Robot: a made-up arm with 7 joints. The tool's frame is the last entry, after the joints. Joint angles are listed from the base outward.
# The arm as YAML. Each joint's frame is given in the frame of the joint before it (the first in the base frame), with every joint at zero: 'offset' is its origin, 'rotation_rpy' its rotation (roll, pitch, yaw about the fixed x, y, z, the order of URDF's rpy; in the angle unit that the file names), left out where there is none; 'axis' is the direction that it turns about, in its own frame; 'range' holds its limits. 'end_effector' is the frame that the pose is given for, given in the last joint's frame.
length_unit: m
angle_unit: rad
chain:
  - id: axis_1
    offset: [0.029, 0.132, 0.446]
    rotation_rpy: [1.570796, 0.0, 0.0]
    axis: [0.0, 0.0, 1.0]
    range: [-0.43, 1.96]
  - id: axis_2
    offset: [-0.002, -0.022, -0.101]
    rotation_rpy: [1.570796, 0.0, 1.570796]
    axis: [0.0, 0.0, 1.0]
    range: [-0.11, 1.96]
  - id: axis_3
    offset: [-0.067, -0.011, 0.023]
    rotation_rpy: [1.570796, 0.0, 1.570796]
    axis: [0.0, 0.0, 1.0]
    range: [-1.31, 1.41]
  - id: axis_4
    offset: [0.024, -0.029, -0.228]
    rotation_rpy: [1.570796, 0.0, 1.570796]
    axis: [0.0, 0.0, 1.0]
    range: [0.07, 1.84]
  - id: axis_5
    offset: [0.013, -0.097, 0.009]
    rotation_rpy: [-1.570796, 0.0, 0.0]
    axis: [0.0, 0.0, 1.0]
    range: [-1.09, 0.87]
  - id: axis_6
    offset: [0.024, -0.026, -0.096]
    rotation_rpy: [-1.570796, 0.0, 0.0]
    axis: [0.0, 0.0, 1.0]
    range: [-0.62, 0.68]
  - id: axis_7
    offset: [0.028, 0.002, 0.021]
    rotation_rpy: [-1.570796, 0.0, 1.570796]
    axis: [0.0, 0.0, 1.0]
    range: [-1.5, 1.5]
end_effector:
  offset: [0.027, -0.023, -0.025]
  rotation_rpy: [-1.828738, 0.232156, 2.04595]
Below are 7 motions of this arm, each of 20 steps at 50 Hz.
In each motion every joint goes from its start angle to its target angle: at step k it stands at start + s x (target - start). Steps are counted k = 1, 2, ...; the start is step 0. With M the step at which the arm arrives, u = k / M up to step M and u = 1 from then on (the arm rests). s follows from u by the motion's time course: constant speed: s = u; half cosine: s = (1 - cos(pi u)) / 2; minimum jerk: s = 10 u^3 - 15 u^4 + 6 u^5.
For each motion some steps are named. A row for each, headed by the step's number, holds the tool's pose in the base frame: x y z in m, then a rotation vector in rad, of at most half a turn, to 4 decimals.
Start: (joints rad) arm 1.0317 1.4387 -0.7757 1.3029 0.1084 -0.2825 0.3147
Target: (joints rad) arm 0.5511 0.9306 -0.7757 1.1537 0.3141 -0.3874 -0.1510
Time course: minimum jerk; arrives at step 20
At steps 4, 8, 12, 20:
4: 0.2813 0.4677 0.4684 1.3647 -0.2173 -2.5160
8: 0.3035 0.4536 0.4239 1.3149 -0.4582 -2.4950
12: 0.3196 0.4302 0.3529 1.1921 -0.7619 -2.3829
20: 0.3174 0.4061 0.2866 1.0498 -0.9593 -2.2193

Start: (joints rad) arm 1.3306 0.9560 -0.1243 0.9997 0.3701 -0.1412 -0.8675
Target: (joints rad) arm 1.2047 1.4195 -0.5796 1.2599 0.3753 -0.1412 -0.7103
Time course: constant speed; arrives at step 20
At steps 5, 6, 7, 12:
5: 0.2564 0.5125 0.5835 2.0605 -1.0310 -0.2182
6: 0.2534 0.5121 0.5833 2.0838 -1.0088 -0.2564
7: 0.2505 0.5116 0.5830 2.1057 -0.9859 -0.2954
12: 0.2367 0.5086 0.5798 2.1932 -0.8626 -0.4993

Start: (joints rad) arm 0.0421 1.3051 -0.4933 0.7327 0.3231 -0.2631 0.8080
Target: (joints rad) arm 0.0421 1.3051 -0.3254 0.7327 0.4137 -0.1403 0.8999
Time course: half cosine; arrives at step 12
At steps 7, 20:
7: 0.2272 0.5958 0.2597 -0.2183 -0.1883 -2.2079
20: 0.2324 0.6015 0.2703 -0.1945 -0.2600 -2.1545

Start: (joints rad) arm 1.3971 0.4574 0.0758 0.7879 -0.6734 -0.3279 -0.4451
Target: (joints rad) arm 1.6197 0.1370 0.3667 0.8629 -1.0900 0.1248 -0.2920
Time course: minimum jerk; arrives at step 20
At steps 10, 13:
10: 0.4283 0.3187 0.6341 2.1044 -0.7659 -0.9017
13: 0.4264 0.2983 0.6638 2.0151 -0.7444 -0.8806

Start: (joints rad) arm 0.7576 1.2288 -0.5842 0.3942 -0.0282 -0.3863 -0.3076
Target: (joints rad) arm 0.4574 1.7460 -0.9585 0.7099 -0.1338 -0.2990 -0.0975
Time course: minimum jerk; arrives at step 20
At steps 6, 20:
6: 0.2626 0.6266 0.3671 1.3520 0.3432 -1.7481
20: 0.1660 0.6381 0.4018 0.7759 1.0618 -2.1767

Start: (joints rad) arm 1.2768 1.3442 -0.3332 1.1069 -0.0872 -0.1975 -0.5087
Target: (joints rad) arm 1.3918 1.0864 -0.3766 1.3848 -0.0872 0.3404 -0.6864
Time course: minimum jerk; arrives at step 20
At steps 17, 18, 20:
17: 0.2642 0.4236 0.6113 2.2955 -0.4611 -0.5585
18: 0.2645 0.4219 0.6117 2.2923 -0.4641 -0.5539
20: 0.2646 0.4211 0.6119 2.2907 -0.4655 -0.5517

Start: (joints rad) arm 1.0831 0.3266 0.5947 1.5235 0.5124 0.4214 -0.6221
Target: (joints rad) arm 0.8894 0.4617 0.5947 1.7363 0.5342 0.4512 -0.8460
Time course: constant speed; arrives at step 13
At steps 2, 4, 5, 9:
2: 0.2855 0.4487 0.4931 1.0544 -1.6915 -0.0531
4: 0.2761 0.4487 0.4889 1.0874 -1.6534 -0.0341
5: 0.2714 0.4485 0.4869 1.1039 -1.6346 -0.0250
9: 0.2530 0.4466 0.4797 1.1695 -1.5616 0.0092

